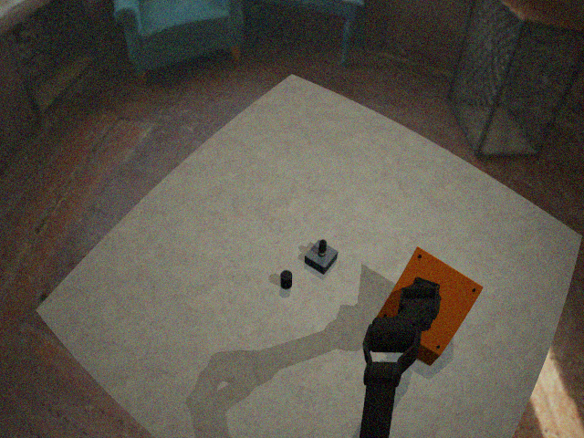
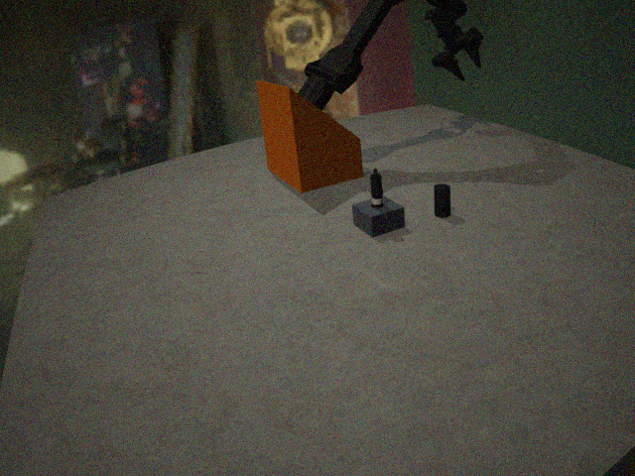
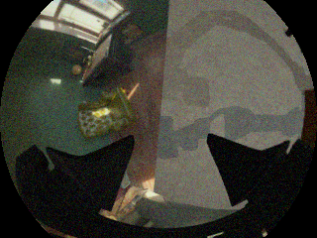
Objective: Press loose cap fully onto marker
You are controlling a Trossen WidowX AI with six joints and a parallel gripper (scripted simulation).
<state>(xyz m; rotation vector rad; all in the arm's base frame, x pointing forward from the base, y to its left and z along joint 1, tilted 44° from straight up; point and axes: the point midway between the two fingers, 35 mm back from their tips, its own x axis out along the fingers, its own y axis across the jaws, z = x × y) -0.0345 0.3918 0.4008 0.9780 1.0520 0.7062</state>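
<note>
The dark cap is 36 cm ahead of my gripper tip, 53 cm to the right of it and 13 cm below it. From my gripper tip the other things lie so: grey holder block: 31 cm ahead, 64 cm to the right, 14 cm below.
</note>
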